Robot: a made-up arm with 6 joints. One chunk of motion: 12 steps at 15 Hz.
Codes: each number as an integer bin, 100 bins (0 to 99) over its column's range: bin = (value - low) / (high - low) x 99, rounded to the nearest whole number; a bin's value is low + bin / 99 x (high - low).
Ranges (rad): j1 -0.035..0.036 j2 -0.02..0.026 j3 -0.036..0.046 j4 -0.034..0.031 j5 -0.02..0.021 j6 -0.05..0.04
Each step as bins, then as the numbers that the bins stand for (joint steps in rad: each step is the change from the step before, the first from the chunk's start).
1 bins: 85 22 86 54 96 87
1 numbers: 0.02596 -0.00978 0.03523 0.00145 0.01976 0.02909
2 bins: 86 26 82 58 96 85
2 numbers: 0.02668 -0.00792 0.03192 0.00408 0.01976 0.02727
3 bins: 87 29 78 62 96 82
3 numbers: 0.02739 -0.00653 0.02861 0.00671 0.01976 0.02455
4 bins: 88 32 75 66 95 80
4 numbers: 0.02811 -0.00513 0.02612 0.00933 0.01934 0.02273
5 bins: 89 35 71 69 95 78
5 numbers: 0.02883 -0.00374 0.02281 0.01130 0.01934 0.02091
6 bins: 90 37 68 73 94 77
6 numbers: 0.02955 -0.00281 0.02032 0.01393 0.01893 0.02000
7 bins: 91 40 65 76 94 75
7 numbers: 0.03026 -0.00141 0.01784 0.01590 0.01893 0.01818
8 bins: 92 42 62 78 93 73
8 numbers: 0.03098 -0.00048 0.01535 0.01721 0.01852 0.01636
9 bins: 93 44 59 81 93 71
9 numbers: 0.03170 0.00044 0.01287 0.01918 0.01852 0.01455
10 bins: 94 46 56 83 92 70
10 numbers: 0.03241 0.00137 0.01038 0.02049 0.01810 0.01364
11 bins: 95 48 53 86 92 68
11 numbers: 0.03313 0.00230 0.00790 0.02246 0.01810 0.01182
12 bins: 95 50 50 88 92 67
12 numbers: 0.03313 0.00323 0.00541 0.02378 0.01810 0.01091
